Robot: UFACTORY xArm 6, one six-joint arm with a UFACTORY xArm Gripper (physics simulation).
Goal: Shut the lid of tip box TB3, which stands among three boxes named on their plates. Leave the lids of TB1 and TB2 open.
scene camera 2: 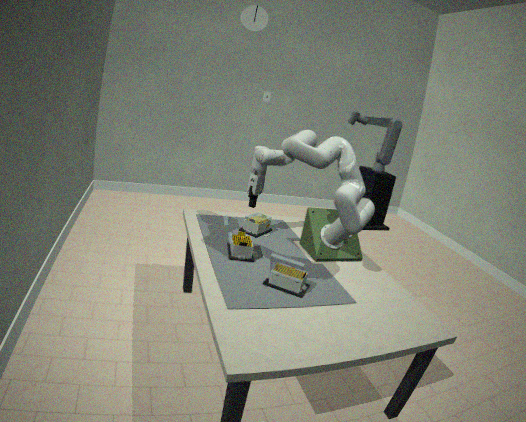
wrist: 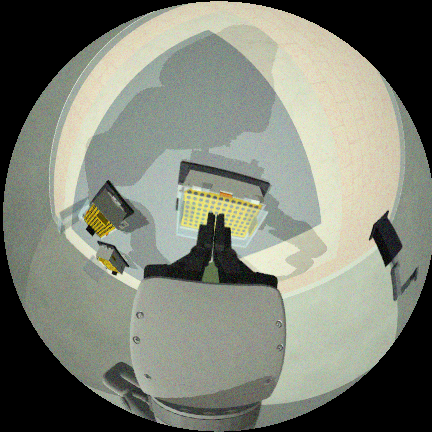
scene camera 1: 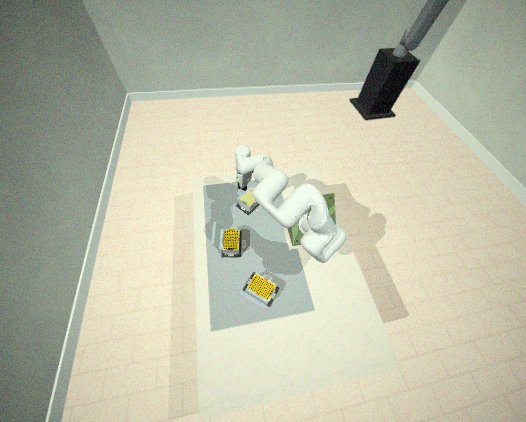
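Seen in the pictures: gripper, fingertip midpoint: (scene camera 2: 251,206) (wrist: 214,222) (scene camera 1: 244,189); arm's base, link origin: (scene camera 2: 331,237).
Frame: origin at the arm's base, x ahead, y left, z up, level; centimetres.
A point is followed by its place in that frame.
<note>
A tip box (scene camera 1: 247,201) {y -22.9, x 30.0, z -1.0 cm} (scene camera 2: 257,225) {y -19.9, x 29.5, z -2.7 cm} (wrist: 220,212) {y -28.4, x 28.8, z -1.0 cm} with a yellow rack stands at the far end of the mat. Its clear lid lies down over the rack or nearly so; I cannot tell whether it is fully seated. My gripper (scene camera 1: 242,188) {y -29.2, x 30.7, z 2.9 cm} (scene camera 2: 252,205) {y -29.2, x 30.7, z 2.9 cm} (wrist: 214,222) {y -29.2, x 30.7, z 2.9 cm} is shut and empty, above this box. A second box (scene camera 1: 231,240) {y -1.5, x 43.6, z -3.1 cm} (scene camera 2: 242,251) (wrist: 101,220) {y -7.4, x 42.1, z -1.5 cm} stands mid-mat with its clear lid (scene camera 1: 215,235) {y -3.9, x 51.1, z 2.0 cm} (wrist: 73,215) {y -0.1, x 50.9, z -0.5 cm} open. A third box (scene camera 1: 262,287) (scene camera 2: 287,281) {y 29.3, x 36.2, z -4.7 cm} (wrist: 113,259) {y 20.8, x 33.1, z -5.0 cm} stands nearest scene camera 2, its lid (scene camera 2: 287,260) {y 31.7, x 39.6, z 5.4 cm} open. The name plates are not legible.
The grey mat (scene camera 1: 225,305) {y 28.8, x 52.5, z -8.8 cm} (scene camera 2: 250,292) {y 29.1, x 49.8, z -8.8 cm} lies on a pale table (scene camera 1: 300,365) {y 60.7, x 25.2, z -9.1 cm} (scene camera 2: 325,340) {y 59.0, x 35.3, z -9.1 cm}. The green arm mount (scene camera 1: 330,202) {y -6.9, x -13.9, z 6.9 cm} (scene camera 2: 312,237) {y -1.6, x 9.6, z -1.0 cm} stands beside the mat. A black pedestal (scene camera 1: 382,82) (scene camera 2: 381,200) (wrist: 387,238) with a grey arm stands beyond the table.
</note>
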